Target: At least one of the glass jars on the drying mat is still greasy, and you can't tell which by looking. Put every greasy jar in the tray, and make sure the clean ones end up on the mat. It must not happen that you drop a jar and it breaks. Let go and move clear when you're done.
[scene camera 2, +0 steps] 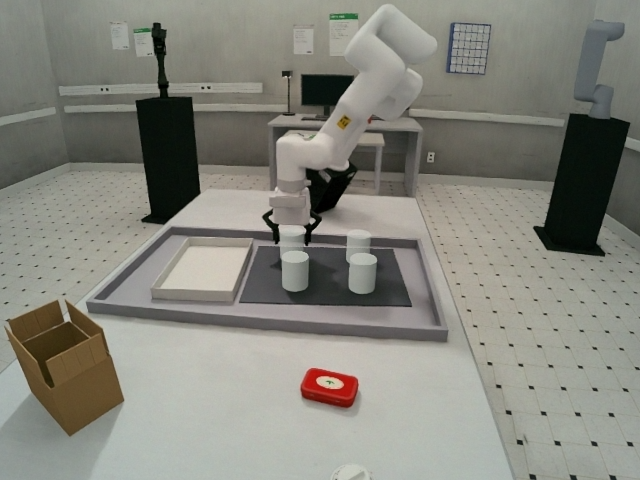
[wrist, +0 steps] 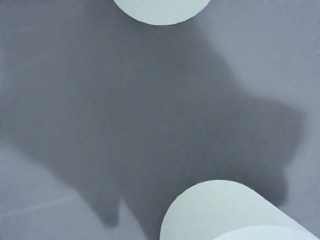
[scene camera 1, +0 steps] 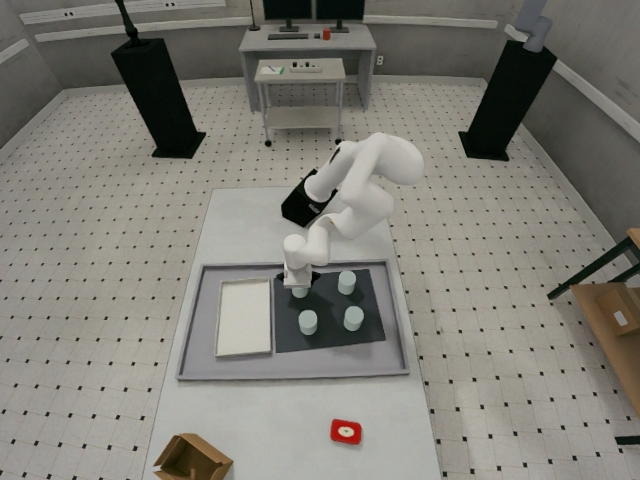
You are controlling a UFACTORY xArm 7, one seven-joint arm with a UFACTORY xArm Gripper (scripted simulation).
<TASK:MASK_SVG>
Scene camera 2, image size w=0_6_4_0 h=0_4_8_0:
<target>my gripper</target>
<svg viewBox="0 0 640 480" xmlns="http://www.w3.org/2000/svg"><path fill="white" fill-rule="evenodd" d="M307 187L300 190L302 191L301 195L306 196L305 208L273 207L273 209L262 215L267 226L273 231L275 245L279 242L278 226L280 224L304 226L306 229L305 246L308 246L309 242L311 242L311 232L320 224L322 217L311 210L310 194Z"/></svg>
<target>jar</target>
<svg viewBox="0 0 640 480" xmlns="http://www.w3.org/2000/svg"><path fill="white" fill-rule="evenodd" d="M288 251L282 255L282 286L288 291L305 290L309 285L309 256L302 251Z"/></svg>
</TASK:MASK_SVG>
